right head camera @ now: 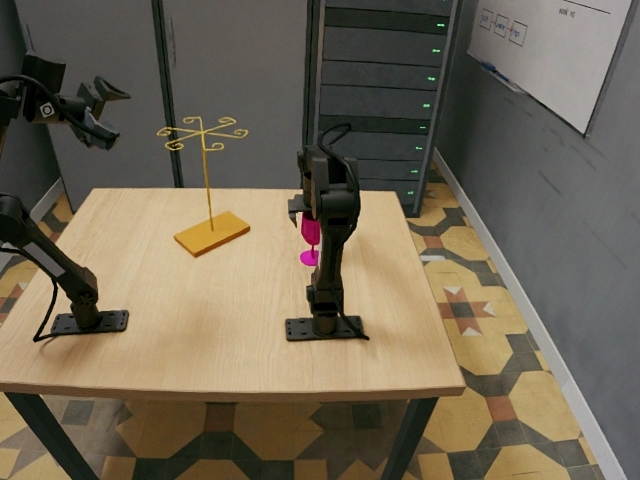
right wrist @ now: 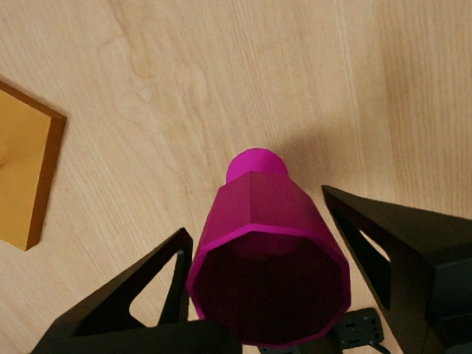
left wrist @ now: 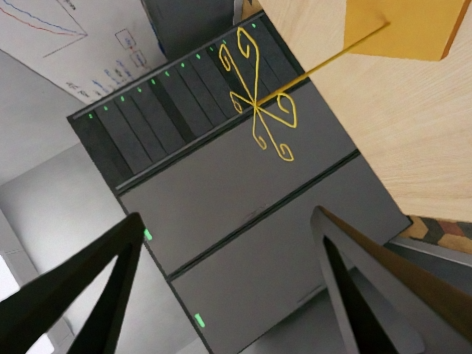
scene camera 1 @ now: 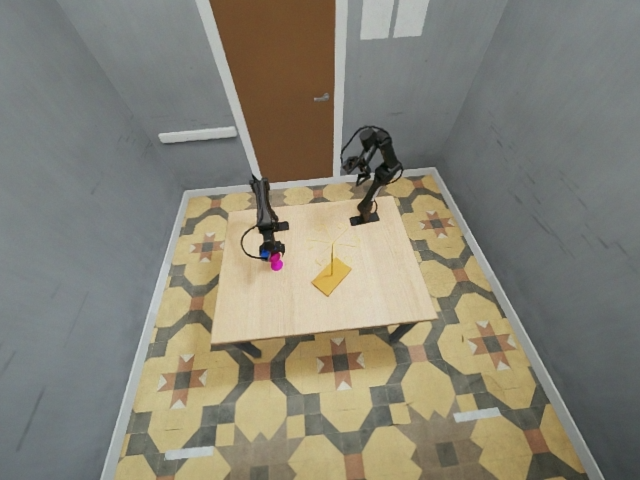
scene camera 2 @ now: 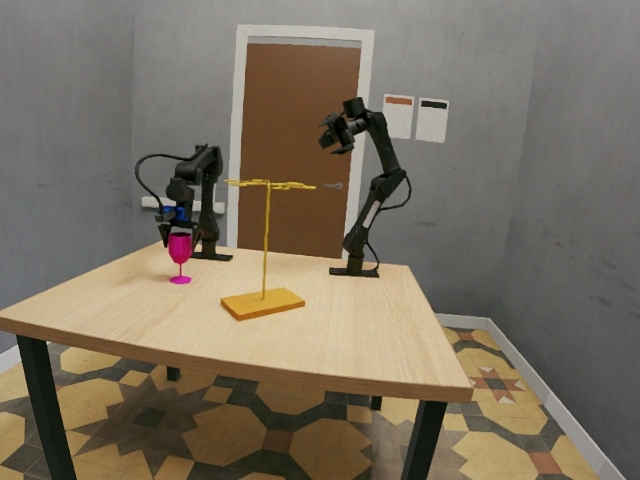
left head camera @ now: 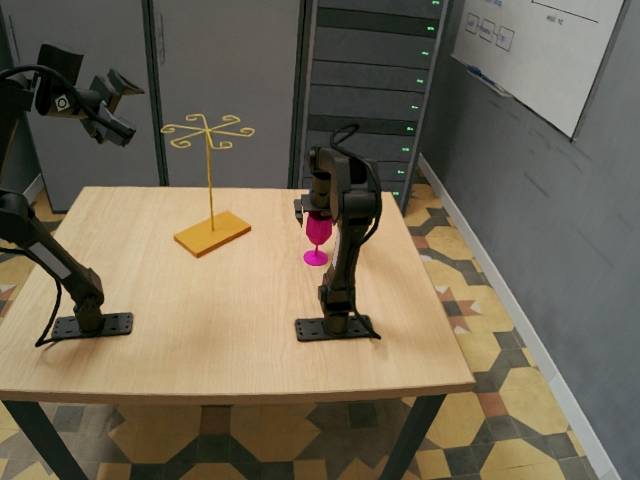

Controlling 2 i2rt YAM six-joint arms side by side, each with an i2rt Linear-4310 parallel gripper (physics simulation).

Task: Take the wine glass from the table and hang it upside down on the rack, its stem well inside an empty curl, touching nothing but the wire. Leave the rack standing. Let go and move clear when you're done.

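Where they show: left gripper, fingertip midpoint: [right head camera: 121, 114] [left wrist: 228, 216] [scene camera 1: 352, 180] [scene camera 2: 325, 139] [left head camera: 133, 110]; right gripper, fingertip midpoint: [right wrist: 250, 215] [scene camera 1: 274, 257] [scene camera 2: 179, 249] [left head camera: 317, 225]; left arm's base at its link origin: [right head camera: 90, 323] [scene camera 1: 364, 219] [scene camera 2: 353, 273] [left head camera: 93, 327]; right arm's base at its link origin: [right head camera: 324, 329] [scene camera 2: 208, 257] [left head camera: 334, 329].
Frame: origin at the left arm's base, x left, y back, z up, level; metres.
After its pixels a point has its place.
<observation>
The magenta wine glass [left head camera: 318, 229] {y -0.174, x -0.617, z 0.135 m} [right head camera: 310, 227] {y -0.176, x -0.612, z 0.140 m} [scene camera 1: 276, 265] {y -0.214, x -0.631, z 0.008 m} [scene camera 2: 180, 250] {y -0.244, x -0.614, z 0.118 m} [right wrist: 260, 197] {y -0.243, x -0.641, z 0.139 m} stands upright on the table, its bowl opening up. My right gripper [scene camera 2: 180, 243] {y -0.223, x -0.626, z 0.114 m} [right wrist: 250, 215] {y -0.223, x -0.626, z 0.114 m} is open, pointing down, with one finger on each side of the bowl. A gap shows between the bowl and the right-hand finger in the right wrist view. The yellow rack [left head camera: 210, 180] {y -0.358, x -0.323, z 0.203 m} [right head camera: 207, 180] {y -0.358, x -0.323, z 0.207 m} [scene camera 2: 266, 242] {y -0.365, x -0.319, z 0.196 m} [left wrist: 320, 66] {y -0.359, x -0.319, z 0.204 m} stands upright, its several wire curls empty. My left gripper [left head camera: 135, 115] {y -0.135, x -0.167, z 0.507 m} [right head camera: 121, 120] {y -0.135, x -0.167, z 0.507 m} [left wrist: 228, 216] {y -0.135, x -0.167, z 0.507 m} is open and empty, raised high, away from glass and rack.
The rack's flat orange base [left head camera: 191, 242] {y -0.303, x -0.254, z 0.020 m} [right head camera: 191, 242] {y -0.303, x -0.257, z 0.020 m} [scene camera 1: 321, 285] {y -0.410, x -0.395, z 0.020 m} [scene camera 2: 240, 308] {y -0.435, x -0.376, z 0.020 m} [right wrist: 22, 165] {y -0.348, x -0.370, z 0.020 m} rests on the wooden table [left head camera: 222, 320] {y 0.013, x -0.330, z 0.000 m} [scene camera 2: 330, 341] {y -0.550, x -0.131, z 0.000 m}, to the left of the glass in the head views. Grey cabinets and a server rack stand behind the table there.
</observation>
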